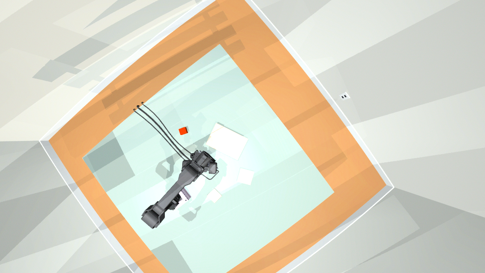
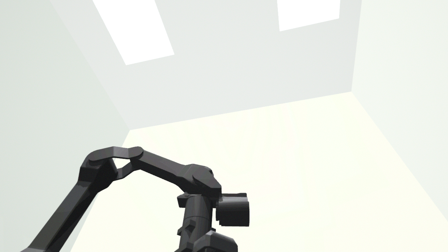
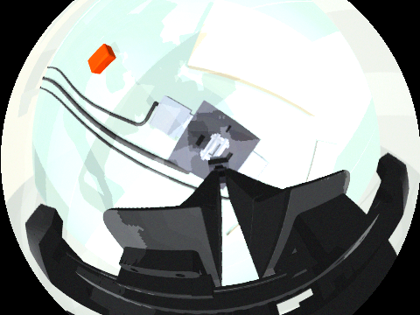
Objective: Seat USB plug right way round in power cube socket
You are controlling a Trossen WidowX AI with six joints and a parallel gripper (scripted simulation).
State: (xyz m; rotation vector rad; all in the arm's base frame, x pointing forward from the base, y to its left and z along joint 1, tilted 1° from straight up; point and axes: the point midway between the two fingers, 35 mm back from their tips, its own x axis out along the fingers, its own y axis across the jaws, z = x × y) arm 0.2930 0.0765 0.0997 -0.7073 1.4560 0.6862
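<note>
Right now the USB plug is 2 cm below my gripper tip. Round my gripper tip: cream slab (18 cm ahead, 3 cm to the left, 12 cm below); then orange-red block (2 cm behind, 26 cm to the left, 12 cm below); then pale socket (7 cm below).
</note>
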